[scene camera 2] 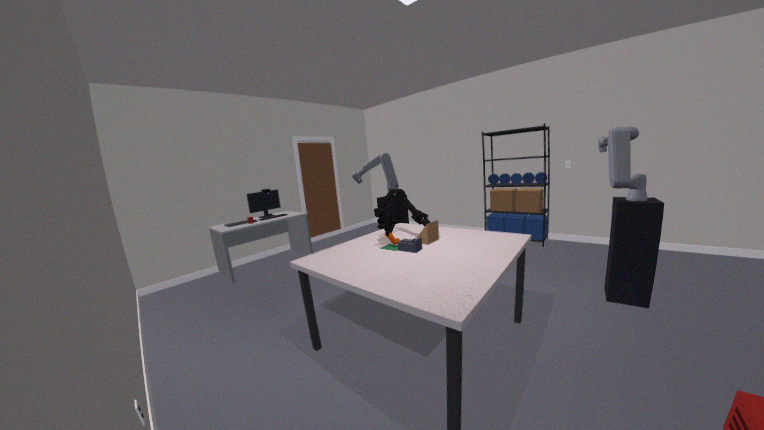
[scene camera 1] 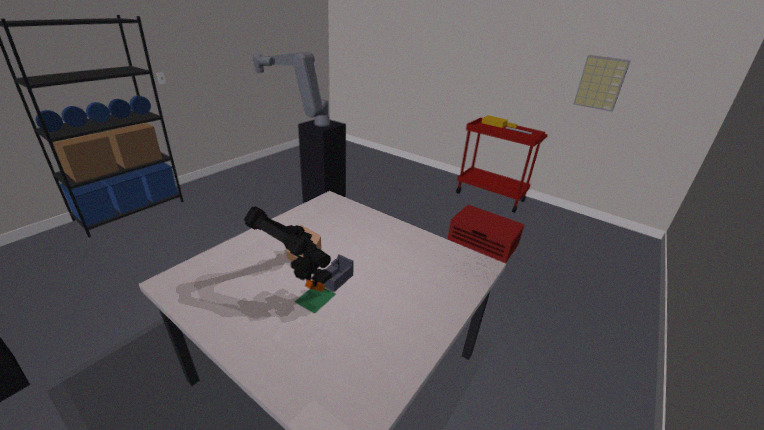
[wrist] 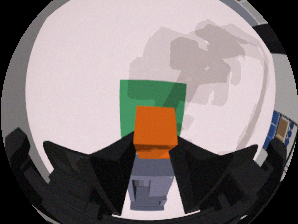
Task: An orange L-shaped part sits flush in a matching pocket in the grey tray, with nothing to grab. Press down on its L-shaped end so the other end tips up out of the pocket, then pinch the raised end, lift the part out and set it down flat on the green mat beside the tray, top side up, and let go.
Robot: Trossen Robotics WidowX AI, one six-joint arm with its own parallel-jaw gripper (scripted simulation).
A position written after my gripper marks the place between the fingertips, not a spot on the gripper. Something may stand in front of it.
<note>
My gripper (wrist: pixel 152 136) holds an orange L-shaped part (wrist: pixel 155 134). Also in view: a green mat (wrist: pixel 152 93).
</note>
